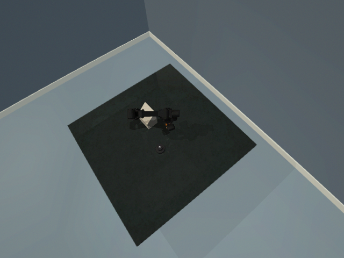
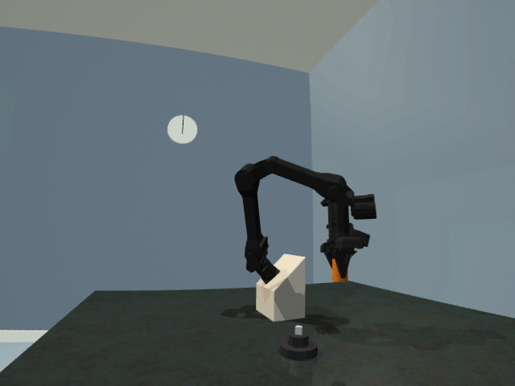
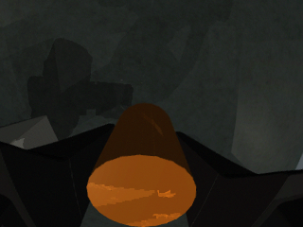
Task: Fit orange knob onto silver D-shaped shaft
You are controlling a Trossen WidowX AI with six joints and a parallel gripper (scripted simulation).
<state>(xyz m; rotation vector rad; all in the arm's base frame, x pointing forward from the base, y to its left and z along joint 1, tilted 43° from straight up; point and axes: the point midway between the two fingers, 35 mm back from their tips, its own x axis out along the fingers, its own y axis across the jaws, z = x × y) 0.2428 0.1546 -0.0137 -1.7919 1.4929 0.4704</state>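
The round black pedestal is 8 cm ahead of my gripper tip, 15 cm to the right of it and 12 cm below it. Round my gripper tip: orange knob: 3 cm above.
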